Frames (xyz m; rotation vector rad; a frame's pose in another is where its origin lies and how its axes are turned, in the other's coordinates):
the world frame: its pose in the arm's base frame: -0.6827 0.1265 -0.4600 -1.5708 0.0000 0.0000
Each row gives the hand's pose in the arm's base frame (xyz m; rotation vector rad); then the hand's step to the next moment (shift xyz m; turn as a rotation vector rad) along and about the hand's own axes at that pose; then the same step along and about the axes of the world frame.
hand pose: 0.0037 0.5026 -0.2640 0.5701 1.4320 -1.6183
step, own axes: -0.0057 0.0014 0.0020 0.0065 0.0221 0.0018
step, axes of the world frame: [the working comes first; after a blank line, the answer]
step, axes of the arm's base frame: 0.0045 -0.0001 0.0043 0.0155 -0.0027 -0.0169

0.0045 -0.0043 -0.0001 0.0155 0.0169 -0.0027
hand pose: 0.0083 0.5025 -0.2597 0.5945 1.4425 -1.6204
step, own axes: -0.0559 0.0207 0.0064 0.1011 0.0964 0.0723
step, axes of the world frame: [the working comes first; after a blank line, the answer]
step, axes of the arm's base frame: 0.0473 0.0107 0.0353 0.0424 -0.0940 -0.1188

0.0473 -0.0353 0.0107 0.0424 0.1188 -0.0940
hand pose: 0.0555 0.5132 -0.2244 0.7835 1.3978 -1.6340
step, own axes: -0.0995 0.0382 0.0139 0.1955 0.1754 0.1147
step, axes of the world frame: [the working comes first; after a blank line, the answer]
step, axes of the arm's base frame: 0.0807 0.0039 0.0709 0.0708 -0.1568 -0.2292

0.0807 -0.0709 0.0039 0.0708 0.2292 -0.1568
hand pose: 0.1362 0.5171 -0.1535 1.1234 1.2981 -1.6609
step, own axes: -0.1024 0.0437 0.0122 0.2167 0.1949 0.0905
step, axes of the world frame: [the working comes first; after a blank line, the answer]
step, axes of the arm's base frame: 0.0733 -0.0180 0.0828 0.0861 -0.1381 -0.2582

0.0733 -0.0828 -0.0180 0.0861 0.2582 -0.1381
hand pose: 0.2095 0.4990 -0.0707 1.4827 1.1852 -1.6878
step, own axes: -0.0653 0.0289 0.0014 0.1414 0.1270 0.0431
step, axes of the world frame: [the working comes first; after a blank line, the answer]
step, axes of the arm's base frame: 0.0378 -0.0215 0.0566 0.0631 -0.0758 -0.1681

0.0378 -0.0566 -0.0215 0.0631 0.1681 -0.0758
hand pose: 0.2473 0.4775 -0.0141 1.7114 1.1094 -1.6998
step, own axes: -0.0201 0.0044 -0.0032 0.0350 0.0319 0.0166
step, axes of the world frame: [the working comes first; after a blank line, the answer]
step, axes of the arm's base frame: 0.0074 -0.0040 0.0190 0.0125 -0.0238 -0.0424

0.0074 -0.0190 -0.0040 0.0125 0.0424 -0.0238
